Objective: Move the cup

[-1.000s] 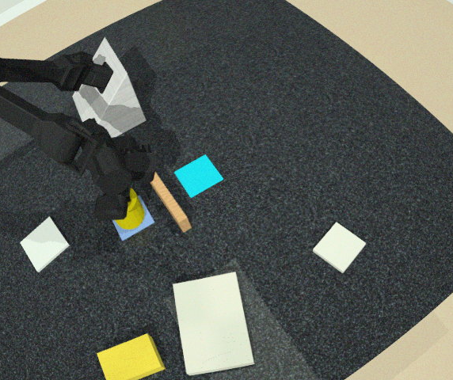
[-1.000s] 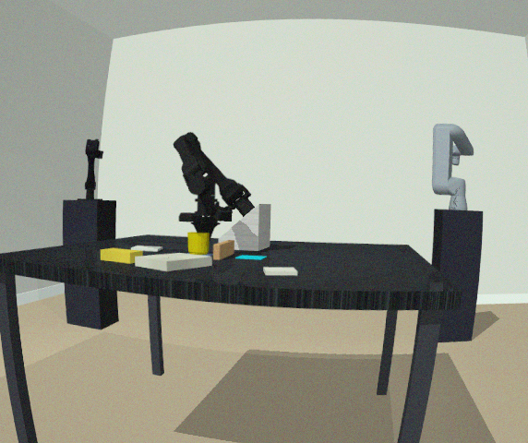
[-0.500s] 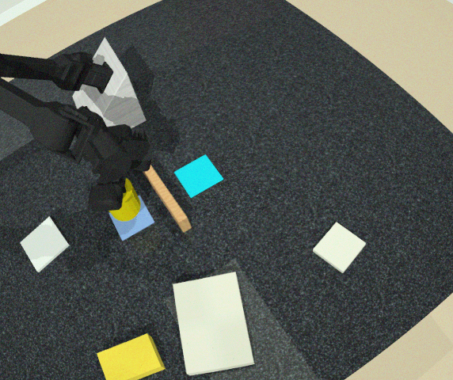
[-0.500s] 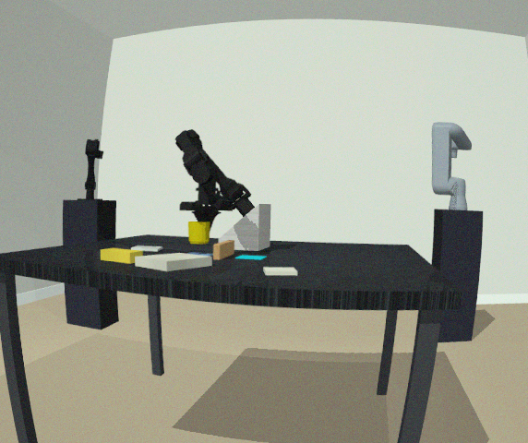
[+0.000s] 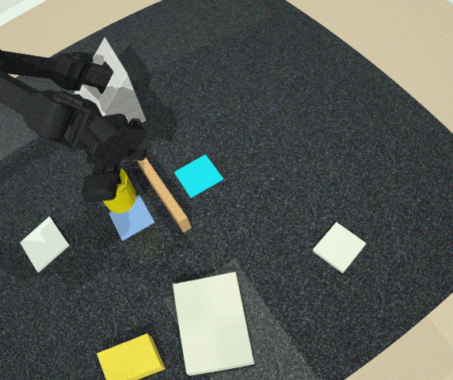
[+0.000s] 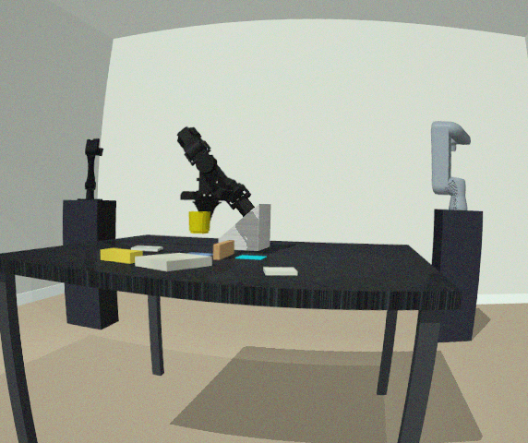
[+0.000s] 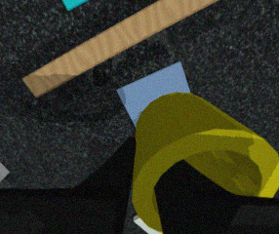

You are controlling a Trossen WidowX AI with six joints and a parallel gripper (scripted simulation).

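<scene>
The cyan pad is 20 mm ahead of my gripper tip, 150 mm to the left of it and 110 mm below it. The rest, counted from my gripper tip: wooden bar 20 mm ahead, 70 mm to the left, 90 mm below; then light blue pad 20 mm ahead, 20 mm to the right, 110 mm below; then cup 20 mm ahead, 20 mm to the right.
</scene>
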